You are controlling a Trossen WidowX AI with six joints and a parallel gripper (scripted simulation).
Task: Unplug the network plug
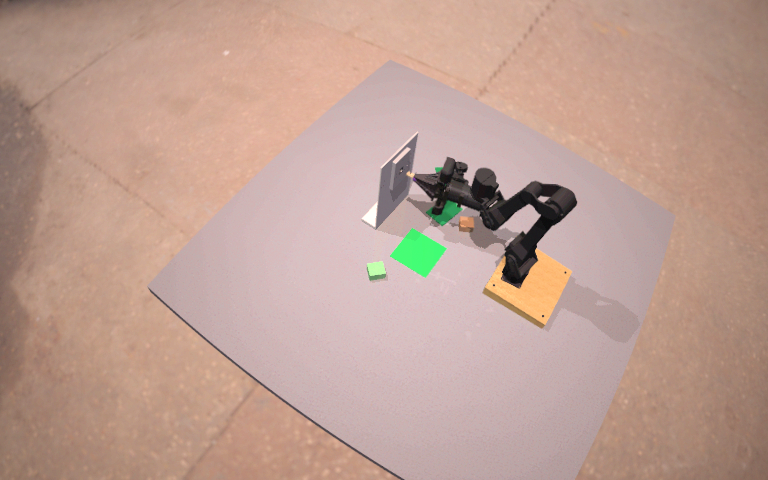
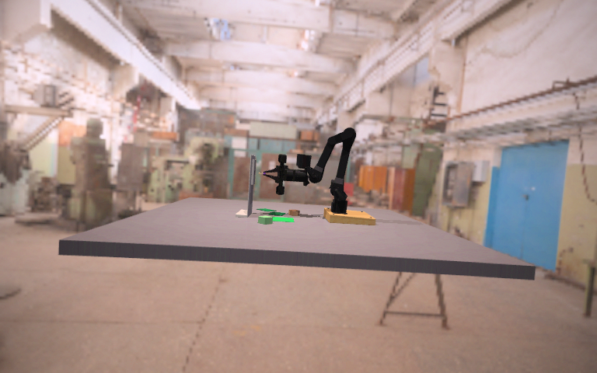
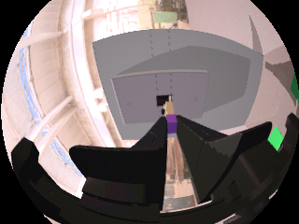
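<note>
The bright green marked square lies 8 cm behind my gripper tip, 9 cm to the left of it and 20 cm below it. Also, from my gripper tip: purple plug 1 cm ahead; white upright panel 6 cm ahead, 1 cm to the right, 7 cm below; darker green square 9 cm behind, 9 cm to the right, 20 cm below.
</note>
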